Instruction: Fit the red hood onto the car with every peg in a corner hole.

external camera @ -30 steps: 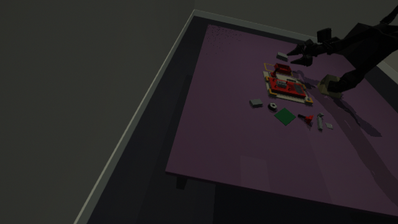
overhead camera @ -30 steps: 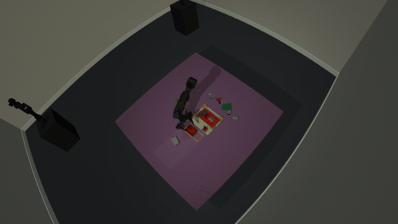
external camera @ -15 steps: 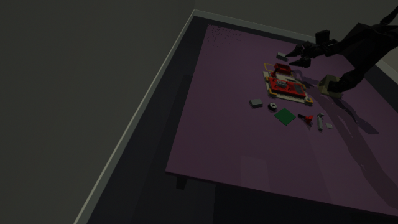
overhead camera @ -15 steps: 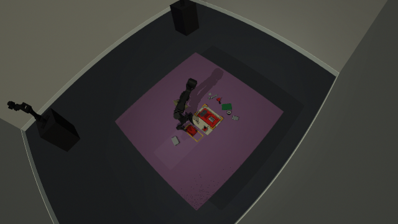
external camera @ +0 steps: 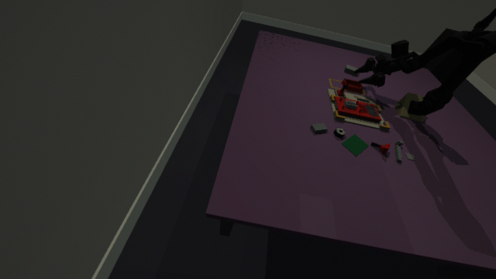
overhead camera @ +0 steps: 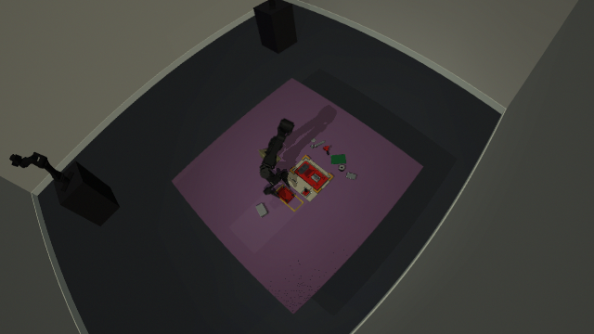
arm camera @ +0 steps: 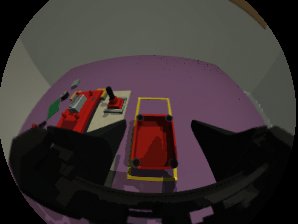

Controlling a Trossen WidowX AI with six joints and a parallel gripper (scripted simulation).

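The red hood lies 50 mm below my gripper tip and 10 mm behind it. Round my gripper tip: green square plate: 430 mm to the left, 60 mm below, 60 mm ahead; grey engine block: 220 mm to the left, 60 mm ahead, 40 mm below.
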